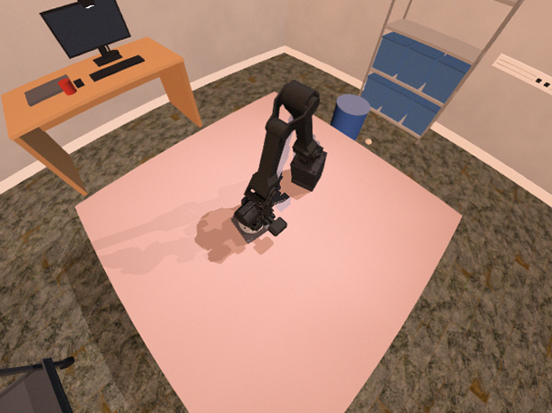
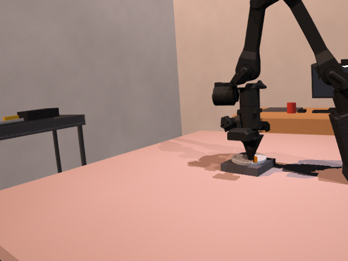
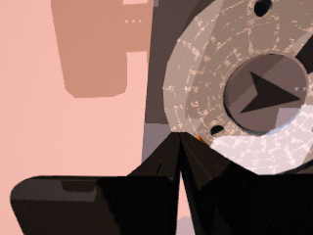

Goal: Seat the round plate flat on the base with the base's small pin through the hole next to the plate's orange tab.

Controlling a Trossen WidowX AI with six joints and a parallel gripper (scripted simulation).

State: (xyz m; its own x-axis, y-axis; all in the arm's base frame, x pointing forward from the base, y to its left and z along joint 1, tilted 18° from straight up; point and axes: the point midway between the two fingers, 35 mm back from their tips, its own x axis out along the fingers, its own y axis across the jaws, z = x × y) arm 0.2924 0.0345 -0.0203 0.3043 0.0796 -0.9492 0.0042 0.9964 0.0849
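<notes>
Now: the yellow pin 2 cm ahead of my hand, 8 cm to the right of it and 5 cm below it. Also, from my hand: round hub (2 cm ahead, 4 cm to the right, 4 cm below); then dark square base (2 cm ahead, 4 cm to the right, 6 cm below).
</notes>
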